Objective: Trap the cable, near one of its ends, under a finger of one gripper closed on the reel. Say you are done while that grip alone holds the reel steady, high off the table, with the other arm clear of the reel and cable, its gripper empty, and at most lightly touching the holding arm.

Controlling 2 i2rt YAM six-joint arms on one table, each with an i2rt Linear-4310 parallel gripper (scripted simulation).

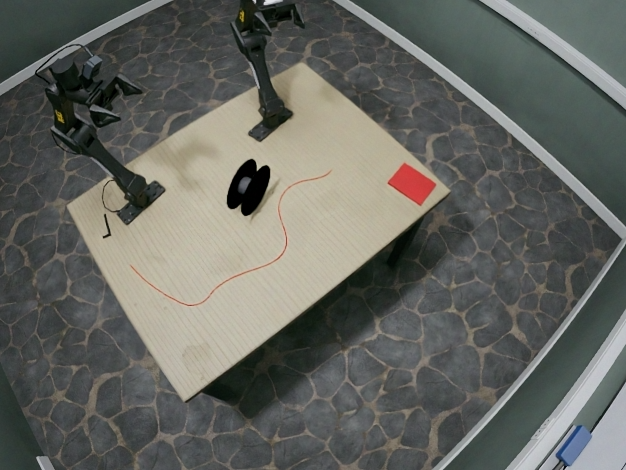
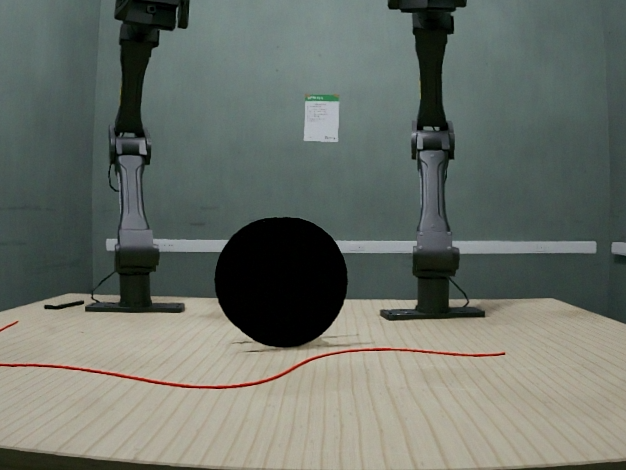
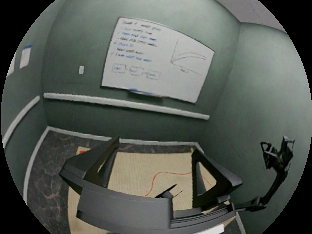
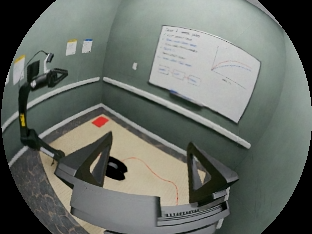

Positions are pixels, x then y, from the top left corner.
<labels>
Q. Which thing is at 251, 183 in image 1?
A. A black reel.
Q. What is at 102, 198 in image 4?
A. My right gripper.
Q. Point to a flat red square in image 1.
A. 411, 183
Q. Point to a black reel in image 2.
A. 283, 283
</labels>
